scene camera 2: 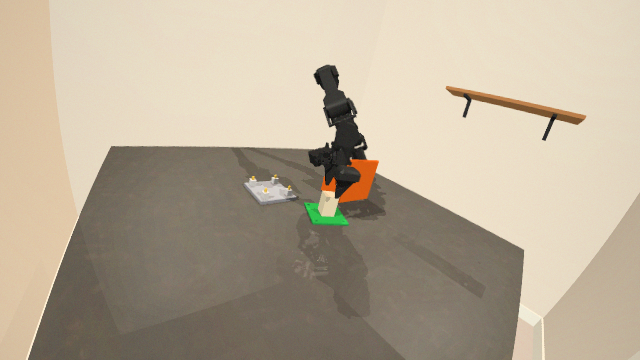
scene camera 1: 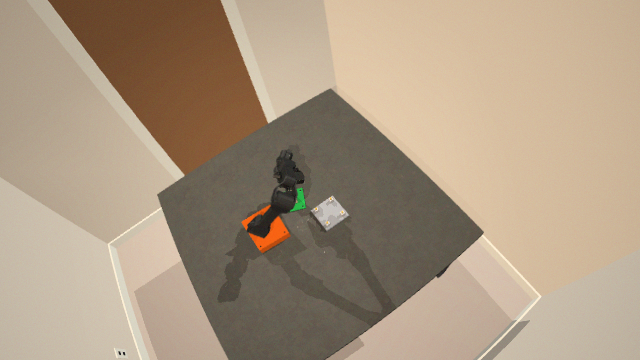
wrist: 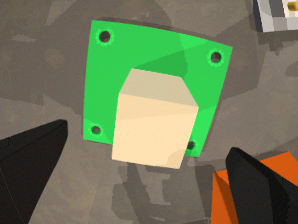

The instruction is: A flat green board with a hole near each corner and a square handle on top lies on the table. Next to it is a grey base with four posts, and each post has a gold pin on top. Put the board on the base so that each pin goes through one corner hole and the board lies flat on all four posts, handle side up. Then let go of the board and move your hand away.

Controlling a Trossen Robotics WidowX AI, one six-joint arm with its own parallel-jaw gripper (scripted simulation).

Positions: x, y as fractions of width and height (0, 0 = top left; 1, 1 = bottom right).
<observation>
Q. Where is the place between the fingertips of my gripper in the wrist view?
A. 0.51, 0.64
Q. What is my gripper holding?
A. Nothing.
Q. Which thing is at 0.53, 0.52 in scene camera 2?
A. My gripper.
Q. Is my gripper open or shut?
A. Open.
</observation>
